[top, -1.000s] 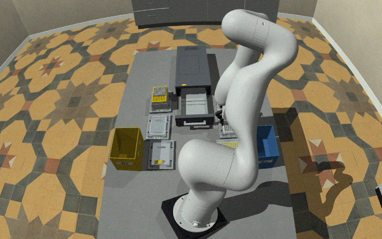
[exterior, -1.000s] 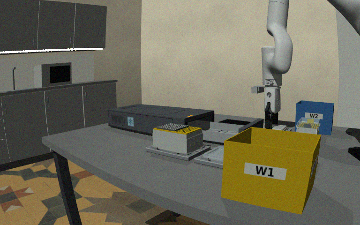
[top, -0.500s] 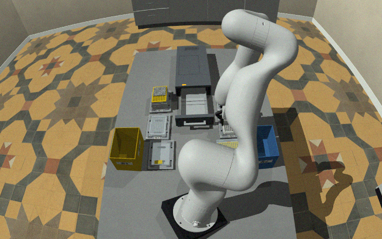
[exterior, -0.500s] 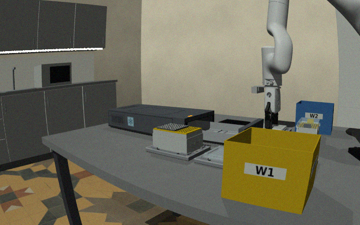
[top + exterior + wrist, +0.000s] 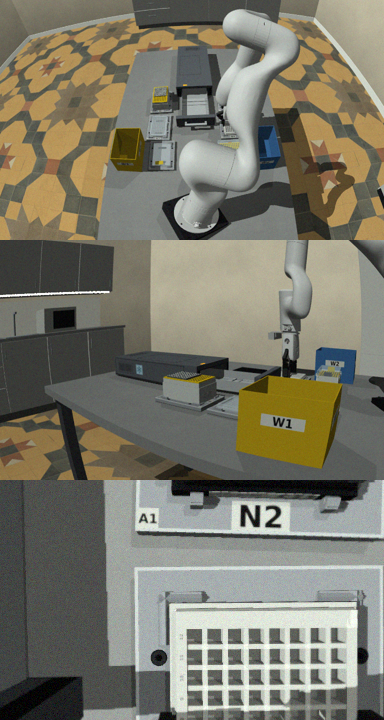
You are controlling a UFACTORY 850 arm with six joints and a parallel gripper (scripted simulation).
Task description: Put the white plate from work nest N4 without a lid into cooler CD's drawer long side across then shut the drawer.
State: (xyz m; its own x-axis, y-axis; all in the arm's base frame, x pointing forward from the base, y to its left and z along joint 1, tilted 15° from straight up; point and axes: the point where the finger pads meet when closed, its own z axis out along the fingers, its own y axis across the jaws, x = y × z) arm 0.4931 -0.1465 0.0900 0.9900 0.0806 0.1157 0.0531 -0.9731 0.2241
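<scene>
The work nest N4 lies 30 mm below my hand. Also, from my hand: blue bin W2 (180 mm behind, 140 mm to the right, 10 mm above); drawer (190 mm to the left, 130 mm ahead, 10 mm above); white plate (10 mm below).
</scene>
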